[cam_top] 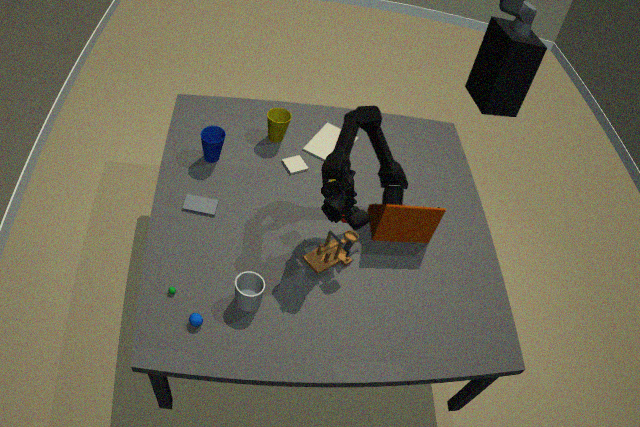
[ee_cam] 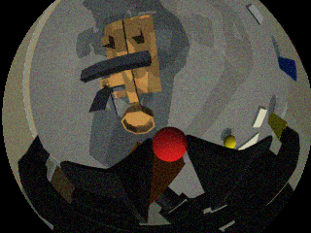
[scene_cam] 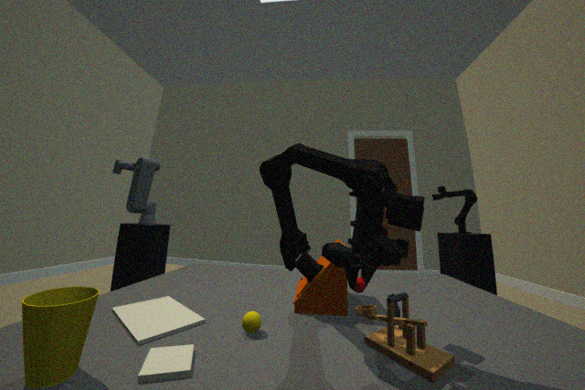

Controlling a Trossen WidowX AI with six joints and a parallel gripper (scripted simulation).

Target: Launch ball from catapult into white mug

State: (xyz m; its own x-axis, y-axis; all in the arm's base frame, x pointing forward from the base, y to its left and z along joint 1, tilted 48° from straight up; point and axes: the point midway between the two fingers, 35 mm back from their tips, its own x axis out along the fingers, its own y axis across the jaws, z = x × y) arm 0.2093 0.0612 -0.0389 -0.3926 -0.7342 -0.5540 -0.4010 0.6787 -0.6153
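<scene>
Now: the wooden catapult 2 cm ahead of my gripper tip, 7 cm to the left of it and 6 cm below it. From my gripper tip the other things lie so: yellow ball (3 cm behind, 24 cm to the right, 9 cm below); then red ball (1 cm above); then white mug (34 cm ahead, 23 cm to the left, 8 cm below).
</scene>
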